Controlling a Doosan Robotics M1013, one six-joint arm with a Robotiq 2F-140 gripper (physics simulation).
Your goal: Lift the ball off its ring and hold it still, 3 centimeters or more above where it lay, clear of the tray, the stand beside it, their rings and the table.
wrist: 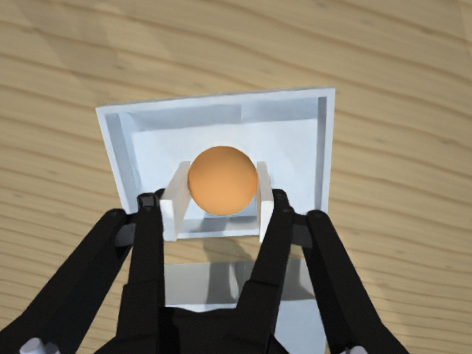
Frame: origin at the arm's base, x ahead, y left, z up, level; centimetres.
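Seen in the pictures: gripper, fingertip midpoint: (223, 177).
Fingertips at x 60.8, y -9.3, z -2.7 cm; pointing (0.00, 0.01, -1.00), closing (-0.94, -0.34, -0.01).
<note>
A point is followed by its place in that frame.
An orange ball (222, 180) {x 61.2, y -10.8, z 1.1 cm} is in the middle of the wrist view, over the inside of the white tray (326, 150) {x 53.6, y -14.6, z -2.9 cm}. My gripper (223, 177) {x 60.8, y -9.3, z -2.7 cm} is shut on the ball, with one pale finger pad against its left side and the other against its right side. The ring under the ball is hidden. The view from above does not show clearly whether the ball rests or hangs over the tray floor. A pale block-like stand (200, 284) {x 59.2, y 2.9, z -2.3 cm} shows below the tray, partly covered by the black gripper linkage.
A wooden table top (400, 165) {x 44.8, y -15.4, z -5.7 cm} surrounds the tray. The tray's raised walls stand around the ball and the finger pads. The stand is close to the tray's lower wall, with a narrow strip of table between them.
</note>
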